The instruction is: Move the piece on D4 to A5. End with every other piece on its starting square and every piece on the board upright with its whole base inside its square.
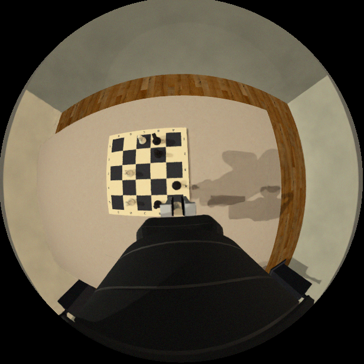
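My gripper [177, 203] is shut on a light-coloured piece [178, 210], held over the A5 corner of the chessboard [186, 145]. The fingers hide most of the piece and of A5, and I cannot tell how high its base is. The dark square D4 [129, 187] is bare. A black piece [176, 185] stands on A4, close beyond the fingers. Another black piece [157, 204] stands on B5, just left of the fingers and partly hidden.
A white piece [131, 202] stands on D5 and another white piece [130, 173] on D3. A white piece [142, 139] is on C1, a black piece [156, 139] on B1 and a black piece [159, 153] on B2. Arm shadows fall right of the board.
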